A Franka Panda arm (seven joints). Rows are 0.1 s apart.
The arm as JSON. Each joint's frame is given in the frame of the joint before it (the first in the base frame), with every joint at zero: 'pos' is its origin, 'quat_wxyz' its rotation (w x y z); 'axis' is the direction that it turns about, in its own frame. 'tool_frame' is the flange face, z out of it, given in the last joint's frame.
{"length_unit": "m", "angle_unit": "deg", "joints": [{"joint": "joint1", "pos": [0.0, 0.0, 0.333], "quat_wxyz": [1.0, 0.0, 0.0, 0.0], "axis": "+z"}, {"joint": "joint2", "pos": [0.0, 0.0, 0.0], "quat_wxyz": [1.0, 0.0, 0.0, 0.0], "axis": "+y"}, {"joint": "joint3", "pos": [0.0, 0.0, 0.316], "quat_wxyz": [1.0, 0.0, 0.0, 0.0], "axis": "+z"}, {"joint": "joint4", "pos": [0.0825, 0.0, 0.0], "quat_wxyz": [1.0, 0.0, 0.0, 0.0], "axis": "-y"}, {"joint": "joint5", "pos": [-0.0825, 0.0, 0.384], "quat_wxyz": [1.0, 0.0, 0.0, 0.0], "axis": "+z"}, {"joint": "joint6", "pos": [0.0, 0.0, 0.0], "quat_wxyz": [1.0, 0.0, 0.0, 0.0], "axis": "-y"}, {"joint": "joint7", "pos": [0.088, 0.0, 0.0], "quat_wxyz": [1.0, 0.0, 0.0, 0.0], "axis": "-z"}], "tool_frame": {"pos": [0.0, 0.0, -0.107], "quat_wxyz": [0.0, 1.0, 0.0, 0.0]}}
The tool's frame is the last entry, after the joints.
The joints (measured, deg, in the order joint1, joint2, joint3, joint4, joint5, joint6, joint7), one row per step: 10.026 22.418 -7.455 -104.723 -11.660 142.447 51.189; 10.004 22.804 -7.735 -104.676 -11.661 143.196 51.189; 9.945 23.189 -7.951 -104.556 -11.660 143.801 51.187; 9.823 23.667 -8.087 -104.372 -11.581 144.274 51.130; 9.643 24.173 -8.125 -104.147 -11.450 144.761 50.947; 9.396 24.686 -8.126 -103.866 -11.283 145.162 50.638; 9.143 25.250 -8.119 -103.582 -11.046 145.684 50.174; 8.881 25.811 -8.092 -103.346 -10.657 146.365 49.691; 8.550 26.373 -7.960 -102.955 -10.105 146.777 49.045; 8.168 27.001 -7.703 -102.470 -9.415 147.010 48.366; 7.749 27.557 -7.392 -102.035 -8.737 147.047 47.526; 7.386 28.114 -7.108 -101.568 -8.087 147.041 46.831; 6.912 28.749 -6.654 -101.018 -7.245 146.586 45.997; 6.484 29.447 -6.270 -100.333 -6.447 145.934 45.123
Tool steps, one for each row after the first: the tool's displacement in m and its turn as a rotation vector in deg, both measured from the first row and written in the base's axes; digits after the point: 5 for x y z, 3 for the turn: 0.00146 -0.00269 -0.00249 -0.042 -0.406 -0.120; 0.00300 -0.00518 -0.00467 -0.084 -0.743 -0.241; 0.00463 -0.00762 -0.00772 -0.088 -0.911 -0.371; 0.00641 -0.00968 -0.01079 -0.051 -1.080 -0.378; 0.00831 -0.01218 -0.01369 -0.024 -1.194 -0.338; 0.01035 -0.01462 -0.01694 0.024 -1.354 -0.169; 0.01234 -0.01695 -0.02026 0.212 -1.624 -0.044; 0.01464 -0.01912 -0.02293 0.482 -1.763 0.106; 0.01706 -0.02068 -0.02607 0.871 -1.752 0.224; 0.01899 -0.02227 -0.02921 1.217 -1.551 0.469; 0.02097 -0.02351 -0.03220 1.574 -1.366 0.620; 0.02267 -0.02449 -0.03646 2.076 -0.729 0.742; 0.02466 -0.02566 -0.04075 2.498 0.026 0.898
